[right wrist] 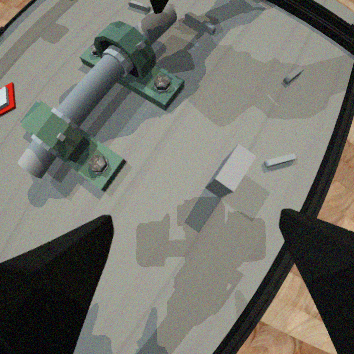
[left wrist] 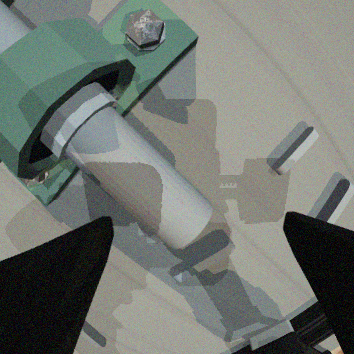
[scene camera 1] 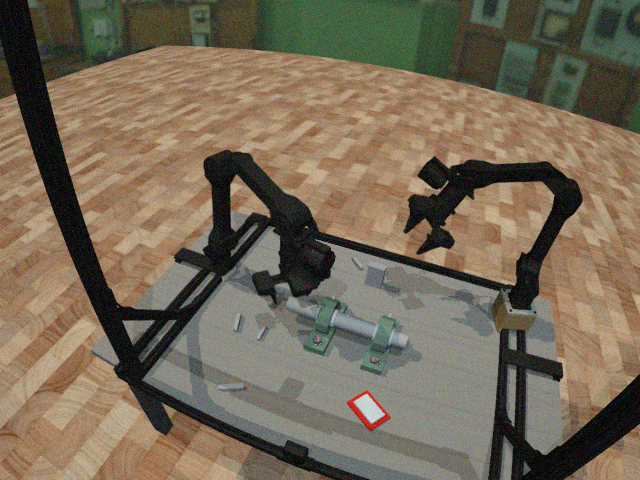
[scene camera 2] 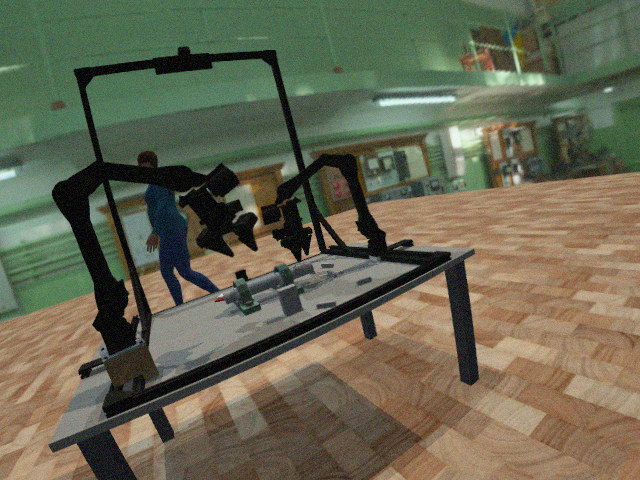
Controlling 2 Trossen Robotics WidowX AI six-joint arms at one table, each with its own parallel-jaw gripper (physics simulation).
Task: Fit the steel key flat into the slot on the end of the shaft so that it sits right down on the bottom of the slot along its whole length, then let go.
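Pixels of known places: left gripper, between the fingertips: (left wrist: 199, 224) (scene camera 1: 291, 298) (scene camera 2: 303, 258); right gripper, between the fingertips: (right wrist: 196, 221) (scene camera 1: 410, 243) (scene camera 2: 244, 253); left arm's base, origin of its link: (left wrist: 279, 348) (scene camera 1: 221, 266) (scene camera 2: 379, 253); right arm's base, origin of its link: (scene camera 1: 519, 301) (scene camera 2: 121, 346).
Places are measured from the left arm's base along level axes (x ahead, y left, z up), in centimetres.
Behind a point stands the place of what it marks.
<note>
The grey shaft (scene camera 1: 354, 325) @[z 4.4, x 45.8, y -2.3 cm] (scene camera 2: 263, 282) @[z 4.2, x 45.6, y 0.6 cm] (left wrist: 150, 175) @[z 4.6, x 31.3, y -3.9 cm] (right wrist: 90, 92) @[z 4.5, x 46.2, y 0.5 cm] lies in two green bearing blocks. No slot can be made out on it. Several small steel bars lie on the table; I cannot tell which is the key. One bar (left wrist: 201, 254) @[z -1.2, x 21.3, y -0.9 cm] (right wrist: 200, 22) @[z -0.6, x 21.3, y 0.1 cm] lies near the shaft's end, two others (left wrist: 296, 150) @[z -0.7, x 24.9, y -13.0 cm] (left wrist: 336, 200) @[z -0.7, x 18.0, y -14.5 cm] to the right in the left wrist view, another (scene camera 1: 231, 386) @[z -1.0, x 28.4, y -31.3 cm] nearer the front in scene camera 1. My left gripper (scene camera 1: 285, 298) @[z 6.6, x 28.4, y -4.8 cm] (scene camera 2: 301, 253) @[z 6.6, x 28.4, y -4.8 cm] (left wrist: 199, 224) @[z 6.6, x 28.4, y -4.8 cm] is open and empty above that shaft end. My right gripper (scene camera 1: 412, 241) @[z 18.1, x 50.2, y 20.3 cm] (scene camera 2: 242, 252) @[z 18.1, x 50.2, y 20.3 cm] (right wrist: 196, 221) @[z 18.1, x 50.2, y 20.3 cm] is open and empty, high above the table.
A grey block (scene camera 1: 375, 273) @[z 3.6, x 42.3, y 19.8 cm] (scene camera 2: 289, 299) @[z 2.5, x 42.4, y 22.4 cm] (right wrist: 234, 170) @[z 5.7, x 42.5, y 21.2 cm] stands near a small bar (scene camera 1: 357, 262) @[z -0.6, x 34.0, y 26.1 cm] (right wrist: 280, 160) @[z -0.5, x 34.2, y 26.3 cm]. The bolted green bearing blocks (scene camera 1: 324, 320) @[z 5.5, x 38.9, y -5.7 cm] (scene camera 1: 382, 341) @[z 5.1, x 54.3, y -4.0 cm] rise around the shaft. A red-edged tray (scene camera 1: 358, 416) @[z -1.4, x 57.5, y -22.1 cm] lies on the table. Black frame rails border the table.
</note>
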